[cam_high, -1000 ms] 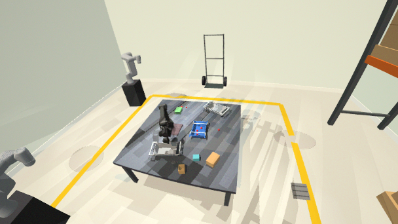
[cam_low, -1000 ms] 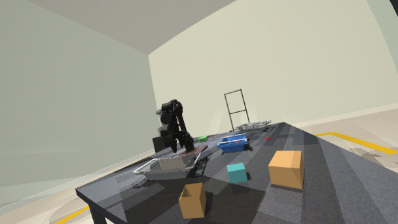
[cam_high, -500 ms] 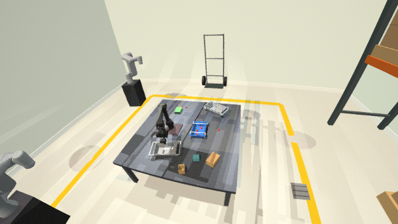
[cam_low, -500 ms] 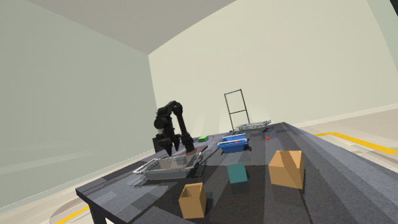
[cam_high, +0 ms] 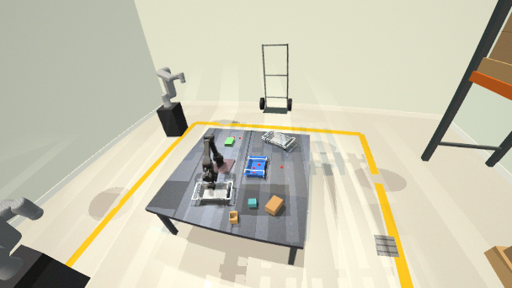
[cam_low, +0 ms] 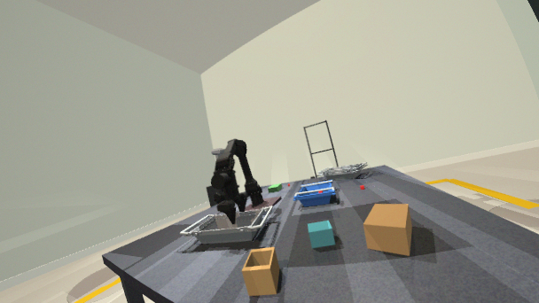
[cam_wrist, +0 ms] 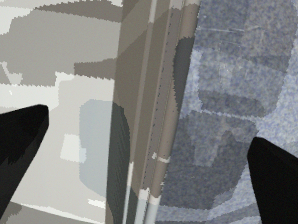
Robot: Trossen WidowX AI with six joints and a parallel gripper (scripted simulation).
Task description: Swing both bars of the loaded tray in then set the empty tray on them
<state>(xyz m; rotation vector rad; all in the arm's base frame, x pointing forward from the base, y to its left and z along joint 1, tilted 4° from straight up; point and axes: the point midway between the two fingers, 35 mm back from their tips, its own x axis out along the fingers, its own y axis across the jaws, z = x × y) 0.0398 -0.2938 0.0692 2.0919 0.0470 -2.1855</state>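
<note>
The grey tray lies 1 cm ahead of my gripper tip, 7 cm to the right of it and 1 cm above it. The rest, counted from my gripper tip: orange box: 51 cm ahead, 16 cm to the right; then small box: 23 cm ahead, 29 cm to the right, 1 cm below; then teal cube: 34 cm ahead, 15 cm to the right, 1 cm below.
</note>
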